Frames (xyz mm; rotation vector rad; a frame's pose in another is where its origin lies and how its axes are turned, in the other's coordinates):
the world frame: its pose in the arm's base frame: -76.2 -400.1 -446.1 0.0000 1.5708 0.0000
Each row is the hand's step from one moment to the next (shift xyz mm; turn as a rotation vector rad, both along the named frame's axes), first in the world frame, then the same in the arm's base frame.
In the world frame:
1: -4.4 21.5 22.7 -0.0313 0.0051 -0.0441
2: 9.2 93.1 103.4 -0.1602 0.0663 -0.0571
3: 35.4 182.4 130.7 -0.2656 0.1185 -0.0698
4: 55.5 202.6 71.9 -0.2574 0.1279 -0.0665
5: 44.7 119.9 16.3 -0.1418 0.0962 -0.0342
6: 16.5 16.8 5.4 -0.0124 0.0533 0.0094
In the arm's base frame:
1: 22.7 21.5 4.4 -0.0441 0.0051 0.0313
2: 103.4 93.1 -9.2 -0.0571 0.0663 0.1602
3: 130.7 182.4 -35.4 -0.0698 0.1185 0.2656
4: 71.9 202.6 -55.5 -0.0665 0.1279 0.2574
5: 16.3 119.9 -44.7 -0.0342 0.0962 0.1418
6: 5.4 16.8 -16.5 0.0094 0.0533 0.0124

